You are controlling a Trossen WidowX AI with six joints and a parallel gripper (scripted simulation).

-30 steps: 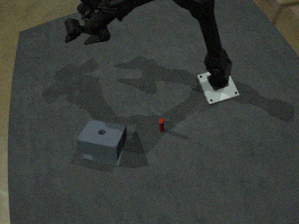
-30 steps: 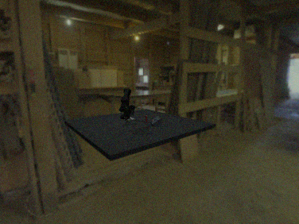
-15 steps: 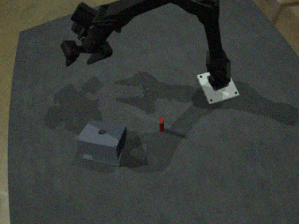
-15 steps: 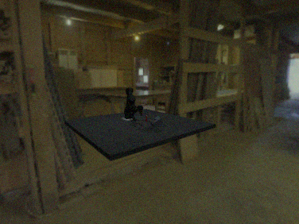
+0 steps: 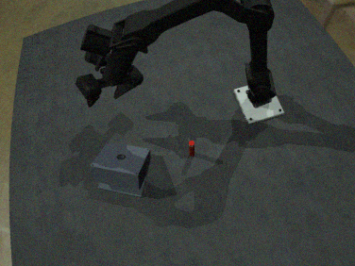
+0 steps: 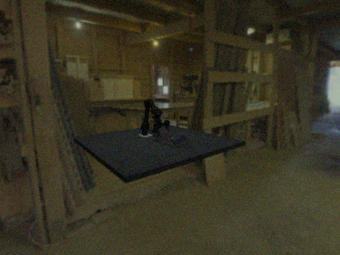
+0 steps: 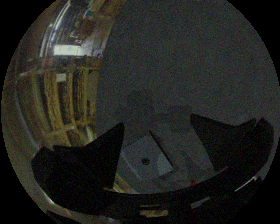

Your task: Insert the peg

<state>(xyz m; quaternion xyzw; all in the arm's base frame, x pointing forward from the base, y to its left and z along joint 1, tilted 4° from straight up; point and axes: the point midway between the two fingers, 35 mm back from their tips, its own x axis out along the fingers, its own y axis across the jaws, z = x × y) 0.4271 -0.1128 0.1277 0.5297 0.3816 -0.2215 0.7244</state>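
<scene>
Now: gripper tip 190 mm past the red peg, 200 mm to the right of it and 50 mm above it. From my gripper tip the other things lie so: grey-blue sloped panel: 170 mm to the left, 70 mm below.
</scene>
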